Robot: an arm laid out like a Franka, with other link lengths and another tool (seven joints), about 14 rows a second.
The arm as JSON. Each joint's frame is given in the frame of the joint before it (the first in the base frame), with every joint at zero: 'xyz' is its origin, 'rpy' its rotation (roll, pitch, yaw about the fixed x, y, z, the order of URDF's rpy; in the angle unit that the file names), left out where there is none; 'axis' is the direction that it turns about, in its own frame. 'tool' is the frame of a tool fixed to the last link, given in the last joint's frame.
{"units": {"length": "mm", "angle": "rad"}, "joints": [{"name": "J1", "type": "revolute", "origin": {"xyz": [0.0, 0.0, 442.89], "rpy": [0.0, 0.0, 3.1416]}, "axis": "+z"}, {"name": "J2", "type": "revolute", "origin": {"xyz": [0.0, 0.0, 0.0], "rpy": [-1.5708, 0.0, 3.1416]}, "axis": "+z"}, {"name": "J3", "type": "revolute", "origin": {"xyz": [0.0, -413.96, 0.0], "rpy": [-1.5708, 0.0, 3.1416]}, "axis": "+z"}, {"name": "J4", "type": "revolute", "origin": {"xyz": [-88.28, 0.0, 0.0], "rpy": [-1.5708, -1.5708, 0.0]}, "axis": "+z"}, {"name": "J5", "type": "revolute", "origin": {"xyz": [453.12, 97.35, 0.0], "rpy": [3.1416, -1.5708, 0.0]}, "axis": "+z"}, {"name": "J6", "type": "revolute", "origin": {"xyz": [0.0, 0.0, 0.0], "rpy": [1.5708, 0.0, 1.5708]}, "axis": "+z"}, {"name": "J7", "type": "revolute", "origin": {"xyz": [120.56, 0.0, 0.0], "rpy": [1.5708, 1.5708, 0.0]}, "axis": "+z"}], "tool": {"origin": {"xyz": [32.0, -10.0, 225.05], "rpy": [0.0, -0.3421, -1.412]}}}
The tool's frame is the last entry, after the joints.
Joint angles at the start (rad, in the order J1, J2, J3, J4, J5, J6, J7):
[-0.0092, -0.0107, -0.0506, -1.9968, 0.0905, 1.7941, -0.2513]
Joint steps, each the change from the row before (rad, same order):
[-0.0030, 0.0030, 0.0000, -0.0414, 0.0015, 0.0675, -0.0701]
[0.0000, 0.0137, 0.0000, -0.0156, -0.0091, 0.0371, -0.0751]
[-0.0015, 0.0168, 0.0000, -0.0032, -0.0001, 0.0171, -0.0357]
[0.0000, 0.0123, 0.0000, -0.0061, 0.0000, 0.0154, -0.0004]
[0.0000, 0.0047, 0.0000, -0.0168, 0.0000, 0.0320, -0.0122]
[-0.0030, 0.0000, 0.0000, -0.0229, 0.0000, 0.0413, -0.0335]
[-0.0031, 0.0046, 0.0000, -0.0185, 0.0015, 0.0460, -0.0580]
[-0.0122, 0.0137, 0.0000, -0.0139, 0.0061, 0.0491, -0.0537]
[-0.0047, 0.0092, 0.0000, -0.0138, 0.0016, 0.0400, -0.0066]
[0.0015, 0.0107, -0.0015, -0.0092, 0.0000, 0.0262, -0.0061]
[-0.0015, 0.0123, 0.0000, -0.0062, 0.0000, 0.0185, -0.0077]
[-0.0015, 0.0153, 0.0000, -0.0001, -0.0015, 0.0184, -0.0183]
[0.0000, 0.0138, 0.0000, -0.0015, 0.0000, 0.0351, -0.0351]
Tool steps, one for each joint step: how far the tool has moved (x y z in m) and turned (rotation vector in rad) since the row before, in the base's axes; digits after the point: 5 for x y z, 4 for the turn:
[0.00025, -0.00373, -0.01872, 0.0093, -0.0296, 0.0595]
[0.00165, -0.00374, -0.01405, 0.0011, -0.0140, 0.0751]
[0.00267, -0.00205, -0.01062, 0.0041, -0.0001, 0.0324]
[0.00178, -0.00032, -0.00959, -0.0010, 0.0031, -0.0007]
[0.00091, -0.00079, -0.00931, -0.0004, -0.0113, 0.0098]
[-0.00016, -0.00319, -0.00879, 0.0017, -0.0209, 0.0272]
[0.00191, -0.00386, -0.00886, 0.0043, -0.0273, 0.0503]
[0.00436, -0.00903, -0.01165, 0.0054, -0.0258, 0.0342]
[0.00309, -0.00384, -0.00952, -0.0023, -0.0172, -0.0019]
[0.00167, -0.00081, -0.00916, -0.0023, -0.0065, 0.0042]
[0.00092, -0.00158, -0.00923, -0.0012, -0.0004, 0.0049]
[0.00302, -0.00224, -0.00815, -0.0022, -0.0040, 0.0165]
[0.00582, -0.00214, -0.00657, -0.0028, -0.0218, 0.0328]

